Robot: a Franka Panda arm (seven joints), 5 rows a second.
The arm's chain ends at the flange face. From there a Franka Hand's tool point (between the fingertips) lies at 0.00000 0.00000 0.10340 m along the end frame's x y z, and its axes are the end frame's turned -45 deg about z.
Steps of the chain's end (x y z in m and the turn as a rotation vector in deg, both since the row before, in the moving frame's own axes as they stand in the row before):
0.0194 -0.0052 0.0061 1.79 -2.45 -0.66
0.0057 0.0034 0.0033 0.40 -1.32 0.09
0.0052 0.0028 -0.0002 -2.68 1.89 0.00
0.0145 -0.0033 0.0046 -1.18 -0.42 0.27
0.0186 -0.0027 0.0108 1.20 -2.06 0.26
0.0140 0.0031 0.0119 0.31 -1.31 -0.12
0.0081 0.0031 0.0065 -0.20 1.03 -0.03
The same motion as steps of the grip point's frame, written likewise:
0.0165 0.0046 0.0060 3.00 -0.47 -0.66
0.0005 0.0042 0.0033 1.22 -0.65 0.09
0.0007 0.0115 -0.0004 -3.23 -0.56 0.00
0.0105 0.0089 0.0046 -0.54 -1.13 0.27
0.0140 0.0071 0.0107 2.31 -0.61 0.26
0.0064 0.0100 0.0119 1.15 -0.71 -0.12
0.0046 0.0095 0.0065 -0.87 0.59 -0.03

